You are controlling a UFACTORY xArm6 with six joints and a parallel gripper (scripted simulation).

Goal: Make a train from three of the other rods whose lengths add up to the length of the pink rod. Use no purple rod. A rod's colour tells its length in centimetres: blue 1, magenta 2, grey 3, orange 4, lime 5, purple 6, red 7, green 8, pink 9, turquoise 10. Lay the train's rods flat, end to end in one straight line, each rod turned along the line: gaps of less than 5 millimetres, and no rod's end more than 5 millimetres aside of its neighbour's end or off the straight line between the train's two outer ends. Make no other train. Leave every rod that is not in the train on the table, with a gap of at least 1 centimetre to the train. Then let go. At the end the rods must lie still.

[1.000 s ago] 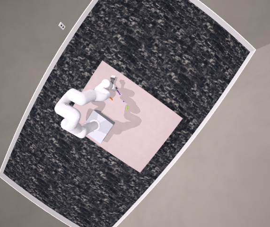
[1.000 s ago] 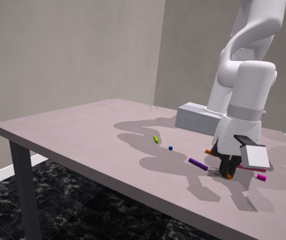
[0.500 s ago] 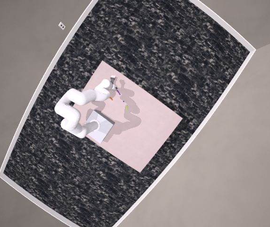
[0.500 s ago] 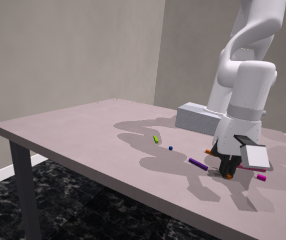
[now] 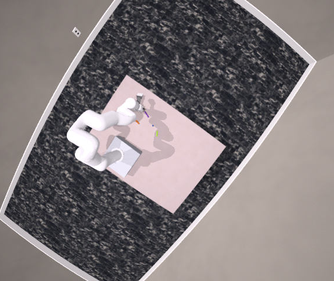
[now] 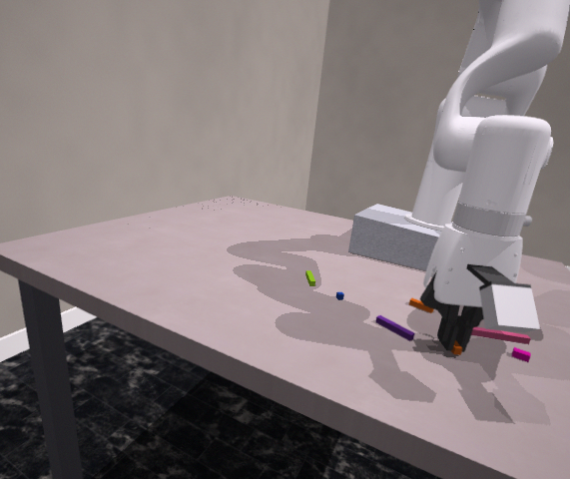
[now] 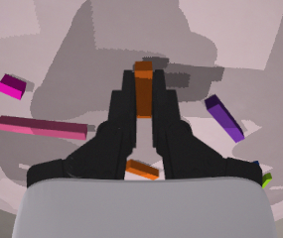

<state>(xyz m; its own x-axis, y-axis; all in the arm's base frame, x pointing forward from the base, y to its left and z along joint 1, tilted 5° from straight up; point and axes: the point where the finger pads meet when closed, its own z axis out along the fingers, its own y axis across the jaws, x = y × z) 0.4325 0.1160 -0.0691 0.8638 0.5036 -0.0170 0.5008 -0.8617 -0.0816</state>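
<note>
The blue rod is 40 mm behind my hand, 190 mm to the right of it and 20 mm below it. The rest, counted from my hand: magenta rod 50 mm behind, 90 mm to the left, 20 mm below; then purple rod 80 mm to the right, 20 mm below; then pink rod 90 mm behind, 60 mm to the left, 20 mm below.
</note>
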